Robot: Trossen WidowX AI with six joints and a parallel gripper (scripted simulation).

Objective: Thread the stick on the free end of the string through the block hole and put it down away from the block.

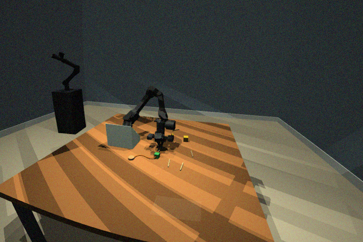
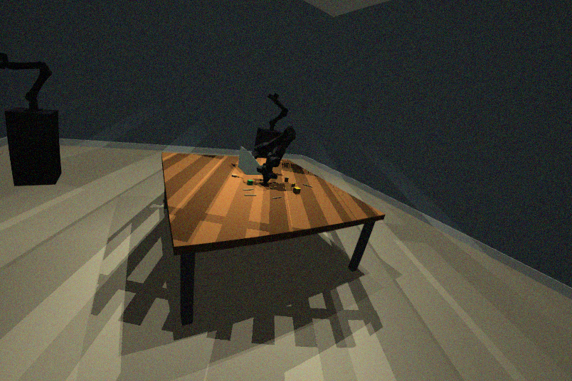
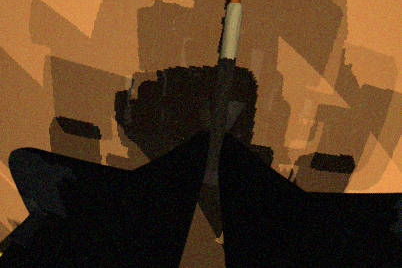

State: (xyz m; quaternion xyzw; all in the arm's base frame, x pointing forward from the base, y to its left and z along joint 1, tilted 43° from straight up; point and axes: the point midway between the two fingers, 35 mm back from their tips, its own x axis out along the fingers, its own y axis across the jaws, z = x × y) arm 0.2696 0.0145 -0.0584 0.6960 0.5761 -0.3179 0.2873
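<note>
My gripper tip is now 4 cm to the left of the thin pale stick and 1 cm below it. Round my gripper tip: yellow cube 19 cm ahead, 14 cm to the left, 2 cm above; then round wooden button 17 cm behind, 15 cm to the right, 1 cm above; then green block 1 cm behind, 12 cm to the right, 2 cm above.
</note>
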